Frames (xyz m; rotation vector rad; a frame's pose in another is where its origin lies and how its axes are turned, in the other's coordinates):
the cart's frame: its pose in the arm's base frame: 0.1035 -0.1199 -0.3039 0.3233 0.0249 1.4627
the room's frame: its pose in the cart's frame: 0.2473 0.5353 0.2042 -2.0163 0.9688 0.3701
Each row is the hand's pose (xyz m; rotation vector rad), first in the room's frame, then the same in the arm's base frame.
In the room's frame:
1: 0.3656 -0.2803 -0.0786 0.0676 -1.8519 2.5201
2: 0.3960 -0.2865 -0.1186 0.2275 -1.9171 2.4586
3: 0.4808 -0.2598 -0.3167 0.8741 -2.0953 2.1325
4: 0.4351 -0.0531 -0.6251 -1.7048 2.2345 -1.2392
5: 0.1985 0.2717 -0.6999 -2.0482 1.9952 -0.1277
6: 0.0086 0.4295 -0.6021 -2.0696 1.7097 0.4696
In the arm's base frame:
1: -0.1483 0.5419 0.1030 -0.1320 -1.0761 -1.7721
2: -0.1002 0.5571 0.1062 -0.2099 -1.0996 -1.8669
3: 0.1166 0.5484 0.1141 -0.5480 -1.1907 -2.2424
4: 0.3966 0.3009 0.0974 1.3172 1.0433 2.5502
5: 0.3996 -0.0978 0.0073 1.7024 0.4509 1.8080
6: 0.2488 -0.3098 -0.0460 1.8219 0.1555 1.3289

